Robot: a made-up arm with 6 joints. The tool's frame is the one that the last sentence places.
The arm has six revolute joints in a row. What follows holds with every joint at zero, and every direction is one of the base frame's. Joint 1 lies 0.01 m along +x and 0.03 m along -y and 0.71 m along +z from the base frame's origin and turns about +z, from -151.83 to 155.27 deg. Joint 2 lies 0.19 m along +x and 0.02 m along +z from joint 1 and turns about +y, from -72.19 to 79.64 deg. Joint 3 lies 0.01 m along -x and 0.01 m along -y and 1.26 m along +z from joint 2 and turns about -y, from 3.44 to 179.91 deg. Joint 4 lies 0.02 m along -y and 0.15 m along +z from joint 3 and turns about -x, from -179.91 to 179.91 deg. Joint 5 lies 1.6 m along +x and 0.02 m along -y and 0.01 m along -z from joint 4 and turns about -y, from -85.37 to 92.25 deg. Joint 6 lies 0.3 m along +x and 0.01 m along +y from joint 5 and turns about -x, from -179.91 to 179.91 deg. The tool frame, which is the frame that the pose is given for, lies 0.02 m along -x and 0.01 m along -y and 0.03 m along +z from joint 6; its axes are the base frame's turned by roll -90, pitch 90 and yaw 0 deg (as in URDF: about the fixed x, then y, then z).
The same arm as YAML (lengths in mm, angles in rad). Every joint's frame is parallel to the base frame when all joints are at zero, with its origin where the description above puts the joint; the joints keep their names.
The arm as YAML. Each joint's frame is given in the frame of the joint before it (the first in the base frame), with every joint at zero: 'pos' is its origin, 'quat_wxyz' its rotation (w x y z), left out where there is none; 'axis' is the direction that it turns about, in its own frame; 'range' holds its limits. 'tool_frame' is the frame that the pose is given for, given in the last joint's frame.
length_unit: mm
angle_unit: rad
joints:
  - joint: joint 1
    pos: [10.0, -30.0, 710.0]
    axis: [0.0, 0.0, 1.0]
    range: [-2.6499, 2.71]
  - joint: joint 2
    pos: [190.0, 0.0, 20.0]
    axis: [0.0, 1.0, 0.0]
    range: [-1.26, 1.39]
  - joint: joint 3
    pos: [-10.0, -10.0, 1260.0]
    axis: [0.0, -1.0, 0.0]
    range: [0.06, 3.14]
  - joint: joint 4
    pos: [0.0, -20.0, 150.0]
    axis: [-1.0, 0.0, 0.0]
    range: [-3.14, 3.14]
  - joint: joint 5
    pos: [1600.0, -20.0, -10.0]
    axis: [0.0, -1.0, 0.0]
    range: [-1.49, 1.6101]
  - joint: joint 6
    pos: [300.0, 10.0, 0.0]
    axis: [-1.0, 0.0, 0.0]
    range: [-3.14, 3.14]
tool_frame:
  pos: [-20.0, -10.0, 30.0]
  quat_wxyz: [0.5, -0.5, 0.5, 0.5]

